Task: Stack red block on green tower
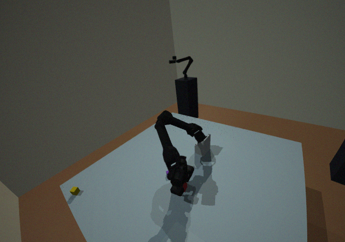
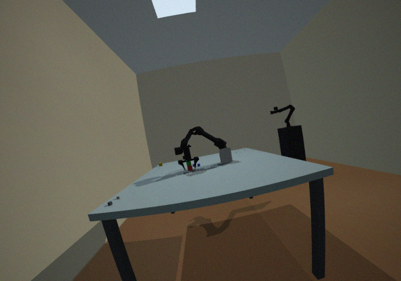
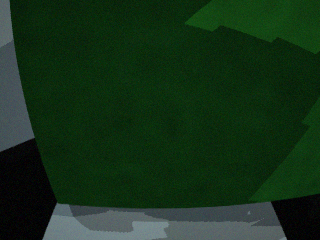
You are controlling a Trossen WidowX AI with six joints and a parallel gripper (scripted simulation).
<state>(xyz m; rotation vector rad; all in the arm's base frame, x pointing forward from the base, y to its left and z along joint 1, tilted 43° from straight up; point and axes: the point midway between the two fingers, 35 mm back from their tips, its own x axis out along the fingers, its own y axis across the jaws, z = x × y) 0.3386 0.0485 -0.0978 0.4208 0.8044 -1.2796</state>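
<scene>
Right now my gripper tip is 10 mm to the left of the red block and 10 mm below it. The rest, counted from my gripper tip: yellow cube (490 mm ahead, 490 mm to the right, 10 mm above); then purple cube (20 mm behind, 150 mm to the right); then blue cube (70 mm behind, 130 mm to the right).
</scene>
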